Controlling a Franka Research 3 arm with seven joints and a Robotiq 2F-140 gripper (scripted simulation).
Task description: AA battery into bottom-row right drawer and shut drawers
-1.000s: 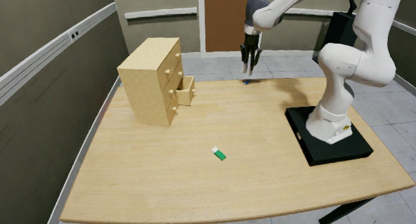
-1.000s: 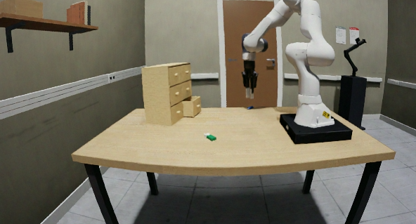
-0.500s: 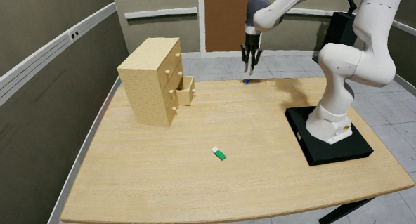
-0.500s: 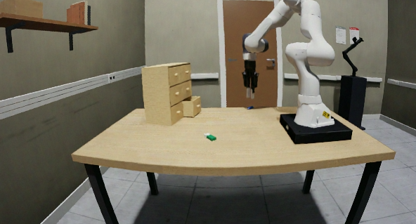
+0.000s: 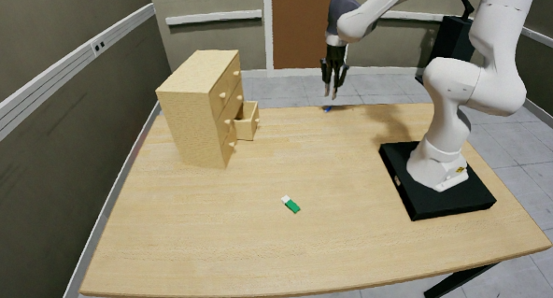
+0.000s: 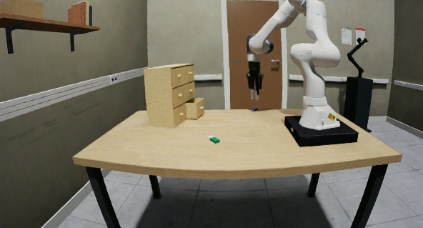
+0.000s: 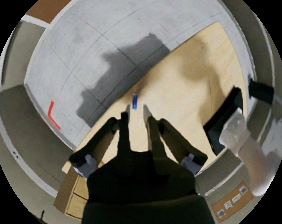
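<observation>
Right now my hand is 100 mm above the AA battery. The rest, counted from my hand: green object 280 mm ahead, 470 mm to the left, 100 mm below.
</observation>
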